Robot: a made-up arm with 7 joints. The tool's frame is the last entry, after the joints. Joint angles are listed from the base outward.
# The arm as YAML. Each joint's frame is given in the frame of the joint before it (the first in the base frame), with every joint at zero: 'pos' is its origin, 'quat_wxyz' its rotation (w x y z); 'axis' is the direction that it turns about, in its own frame. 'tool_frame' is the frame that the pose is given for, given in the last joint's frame.
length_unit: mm
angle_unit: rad
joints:
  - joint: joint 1
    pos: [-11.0, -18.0, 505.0]
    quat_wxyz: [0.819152, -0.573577, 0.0, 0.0]
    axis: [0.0, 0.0, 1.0]
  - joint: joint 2
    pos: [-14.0, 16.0, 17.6]
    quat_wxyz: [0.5, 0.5, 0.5, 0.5]
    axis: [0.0, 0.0, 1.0]
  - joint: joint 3
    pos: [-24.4, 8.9, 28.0]
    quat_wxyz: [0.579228, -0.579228, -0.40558, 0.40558]
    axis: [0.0, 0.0, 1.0]
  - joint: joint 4
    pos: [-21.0, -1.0, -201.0]
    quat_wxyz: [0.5, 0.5, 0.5, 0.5]
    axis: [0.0, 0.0, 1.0]
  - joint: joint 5
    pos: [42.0, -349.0, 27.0]
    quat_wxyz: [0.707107, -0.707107, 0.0, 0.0]
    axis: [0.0, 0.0, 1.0]
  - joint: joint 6
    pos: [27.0, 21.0, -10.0]
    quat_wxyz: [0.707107, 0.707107, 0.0, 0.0]
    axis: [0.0, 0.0, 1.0]
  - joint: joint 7
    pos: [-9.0, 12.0, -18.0]
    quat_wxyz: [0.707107, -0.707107, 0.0, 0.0]
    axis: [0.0, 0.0, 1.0]
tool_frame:
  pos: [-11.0, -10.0, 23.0]
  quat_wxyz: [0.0, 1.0, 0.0, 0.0]
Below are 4 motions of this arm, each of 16 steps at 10 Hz.
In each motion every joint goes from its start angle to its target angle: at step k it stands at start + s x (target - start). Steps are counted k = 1, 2, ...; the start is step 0. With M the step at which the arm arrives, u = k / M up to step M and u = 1 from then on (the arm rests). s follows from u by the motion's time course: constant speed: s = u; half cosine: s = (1 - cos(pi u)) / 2; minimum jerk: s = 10 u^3 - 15 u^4 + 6 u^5.
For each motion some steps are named. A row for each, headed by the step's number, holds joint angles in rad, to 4 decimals.
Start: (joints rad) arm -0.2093 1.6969 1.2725 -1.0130 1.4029 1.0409 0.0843
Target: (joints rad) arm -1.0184 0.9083 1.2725 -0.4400 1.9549 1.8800 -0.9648
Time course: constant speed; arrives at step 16
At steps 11, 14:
11: -0.7656 1.1547 1.2725 -0.6191 1.7824 1.6178 -0.6370
14: -0.9173 1.0069 1.2725 -0.5116 1.8859 1.7751 -0.8337

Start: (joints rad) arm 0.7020 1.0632 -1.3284 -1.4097 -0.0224 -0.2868 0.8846
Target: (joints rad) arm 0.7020 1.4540 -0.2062 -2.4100 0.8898 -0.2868 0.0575
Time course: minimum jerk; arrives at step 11
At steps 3, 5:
3: 0.7020 1.1136 -1.1837 -1.5387 0.0952 -0.2868 0.7780
5: 0.7020 1.2255 -0.8624 -1.8251 0.3564 -0.2868 0.5412

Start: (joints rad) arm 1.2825 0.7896 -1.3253 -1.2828 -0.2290 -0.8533 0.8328
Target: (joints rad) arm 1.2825 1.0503 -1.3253 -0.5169 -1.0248 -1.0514 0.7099
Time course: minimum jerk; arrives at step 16
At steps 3, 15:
3: 1.2825 0.8023 -1.3253 -1.2454 -0.2678 -0.8630 0.8268
15: 1.2825 1.0497 -1.3253 -0.5186 -1.0230 -1.0510 0.7102

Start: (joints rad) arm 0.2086 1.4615 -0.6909 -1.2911 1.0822 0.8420 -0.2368
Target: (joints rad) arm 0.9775 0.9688 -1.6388 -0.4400 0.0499 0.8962 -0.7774
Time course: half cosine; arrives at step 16
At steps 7, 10, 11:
7: 0.5180 1.2632 -1.0724 -0.9486 0.6667 0.8638 -0.4544
10: 0.7402 1.1209 -1.3462 -0.7027 0.3685 0.8795 -0.6105
11: 0.8066 1.0783 -1.4282 -0.6291 0.2793 0.8842 -0.6573

